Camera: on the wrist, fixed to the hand. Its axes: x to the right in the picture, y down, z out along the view.
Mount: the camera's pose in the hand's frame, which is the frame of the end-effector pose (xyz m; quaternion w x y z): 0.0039 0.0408 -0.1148 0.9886 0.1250 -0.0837 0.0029
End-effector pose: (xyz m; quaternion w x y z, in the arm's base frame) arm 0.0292 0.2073 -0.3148 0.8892 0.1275 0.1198 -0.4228
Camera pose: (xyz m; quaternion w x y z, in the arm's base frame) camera 0.0514 0.2670 -0.4187 0.8744 0.2022 -0.0092 -0.4410
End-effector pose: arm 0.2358 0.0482 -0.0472 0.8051 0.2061 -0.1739 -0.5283
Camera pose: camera 0.3262 0.0762 -0.1240 0.7571 0.2597 -0.3059 -0.5155
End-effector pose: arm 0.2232 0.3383 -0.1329 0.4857 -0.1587 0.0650 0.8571
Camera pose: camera 0.2105 0.2898 -0.2440 0.5030 -0.0243 0.1312 0.8539
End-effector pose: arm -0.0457 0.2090 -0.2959 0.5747 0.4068 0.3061 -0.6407
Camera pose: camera 0.0139 0.2996 -0.3515 0.5448 0.4213 0.1732 -0.7041
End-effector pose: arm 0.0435 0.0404 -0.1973 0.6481 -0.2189 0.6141 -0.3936
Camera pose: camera -0.0581 0.0845 -0.2482 0.7206 -0.1666 0.5043 -0.4457
